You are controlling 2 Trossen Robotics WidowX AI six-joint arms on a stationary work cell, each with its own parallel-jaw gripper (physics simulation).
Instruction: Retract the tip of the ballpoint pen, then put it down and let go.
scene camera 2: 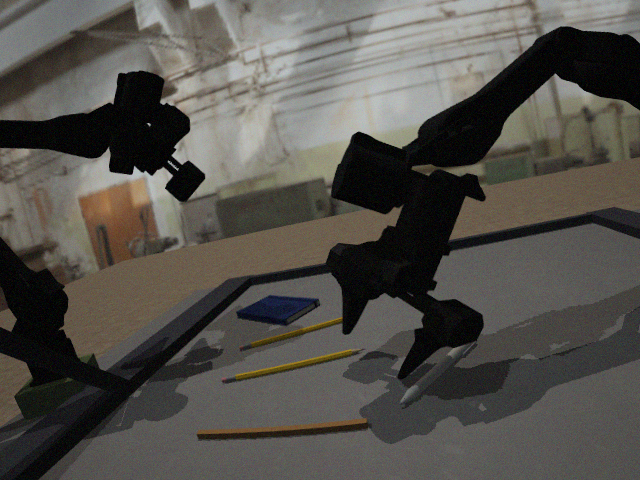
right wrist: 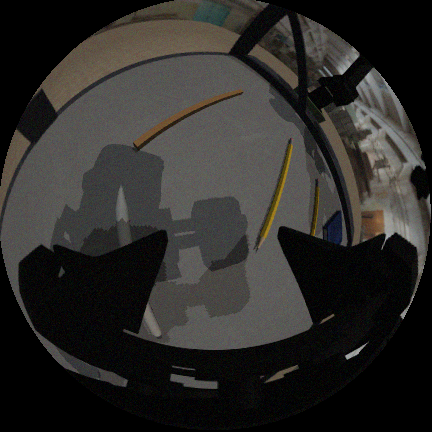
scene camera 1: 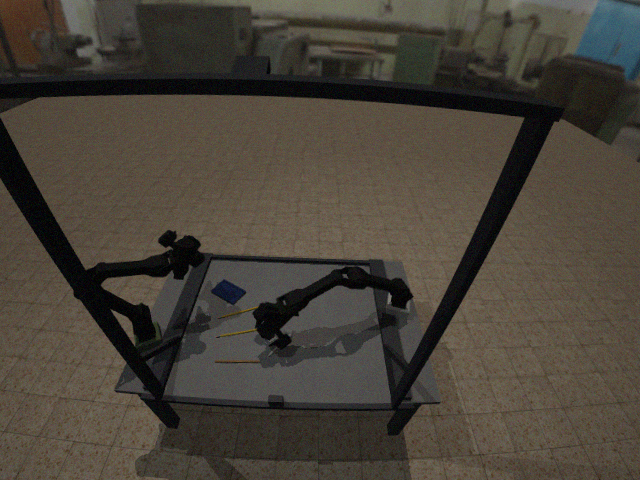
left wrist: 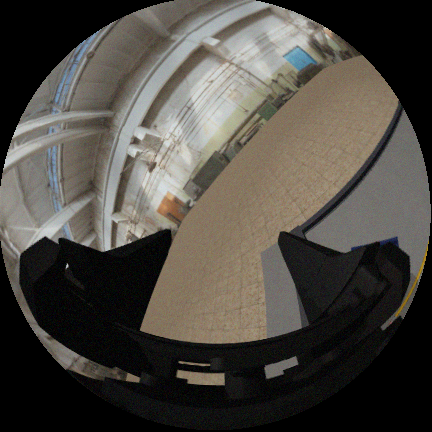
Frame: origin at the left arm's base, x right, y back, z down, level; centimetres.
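Seen in the pictures: left gripper, fingertip midpoint: (scene camera 2: 170,162) (left wrist: 226,236); right gripper, fingertip midpoint: (scene camera 2: 371,355) (right wrist: 223,234); left arm's base at its link origin: (right wrist: 313,100) (scene camera 1: 146,334); right arm's base at its link origin: (scene camera 1: 398,302).
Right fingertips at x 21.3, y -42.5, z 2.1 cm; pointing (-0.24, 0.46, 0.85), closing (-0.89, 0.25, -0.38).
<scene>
Pixels of each thing's top centre, then the offset from my right fingertips to it.
- white ballpoint pen at its top centre: (right wrist: 130,281) (scene camera 2: 441,361) dx +6.2, dy -5.2, dz +0.6 cm
- blue book at its top centre: (scene camera 2: 276,305) (right wrist: 336,234) (scene camera 1: 228,290) dx -31.0, dy +4.5, dz +0.7 cm
- orange-brown stick at its top centre: (scene camera 2: 276,428) (right wrist: 203,102) (scene camera 1: 237,361) dx +4.8, dy +13.0, dz +1.2 cm
The white ballpoint pen (scene camera 2: 433,376) (right wrist: 121,210) lies on the grey table in the right arm's shadow, its tapered end toward the front in the scene camera 2 view. Whether its writing tip is out is too small to tell. My right gripper (scene camera 2: 374,355) (right wrist: 223,234) is open and empty, low over the table. Its finger nearer the pen hangs over or beside the barrel and hides the pen's middle in the right wrist view; the pen is not between the fingers. My left gripper (left wrist: 226,236) is open and empty, raised at the far left, well away from the pen.
Two yellow pencils (scene camera 2: 294,365) (scene camera 2: 292,334) and a blue book (scene camera 2: 278,310) (scene camera 1: 227,291) lie left of the right gripper. An orange-brown stick (scene camera 2: 281,429) (right wrist: 187,115) lies nearer the front. Dark frame posts (scene camera 1: 478,242) (scene camera 1: 43,217) stand at the table's sides.
</scene>
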